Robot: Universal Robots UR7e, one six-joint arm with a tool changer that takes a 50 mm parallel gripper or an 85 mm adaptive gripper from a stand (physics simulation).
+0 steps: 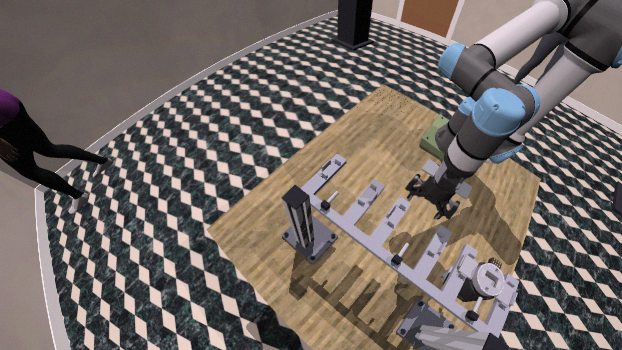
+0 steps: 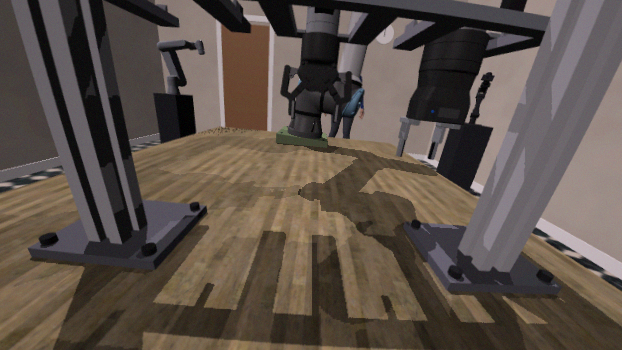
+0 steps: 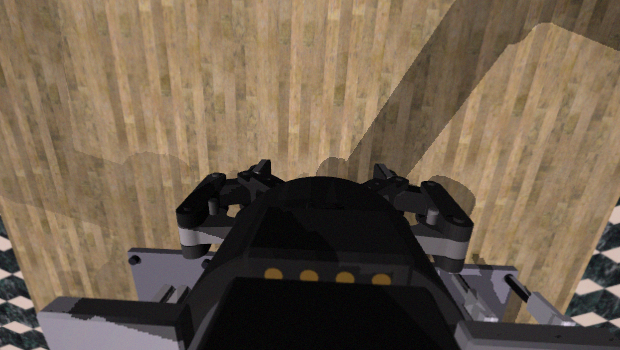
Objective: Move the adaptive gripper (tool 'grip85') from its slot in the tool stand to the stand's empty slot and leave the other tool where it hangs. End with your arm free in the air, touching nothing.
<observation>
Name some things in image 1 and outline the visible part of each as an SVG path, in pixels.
A parallel gripper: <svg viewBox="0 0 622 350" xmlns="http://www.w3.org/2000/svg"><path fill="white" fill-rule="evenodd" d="M453 267L450 267L446 272L439 275L441 278L444 277L442 281L443 285ZM466 255L458 271L467 276L457 298L463 302L477 301L478 297L482 297L482 300L495 298L509 306L514 288L505 283L503 273L500 270L502 263L494 257L490 258L487 263L478 263Z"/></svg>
An adaptive gripper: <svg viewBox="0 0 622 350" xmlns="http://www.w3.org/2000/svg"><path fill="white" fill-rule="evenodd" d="M428 159L422 171L430 175L429 178L423 181L420 179L420 174L416 174L405 188L410 192L407 199L410 202L413 196L424 197L433 205L436 205L438 212L434 216L434 220L439 220L442 216L450 219L460 205L459 201L454 202L451 198L457 193L467 200L472 186L463 181L458 190L454 189L451 193L448 193L437 185L440 180L438 176L440 165Z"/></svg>
</observation>
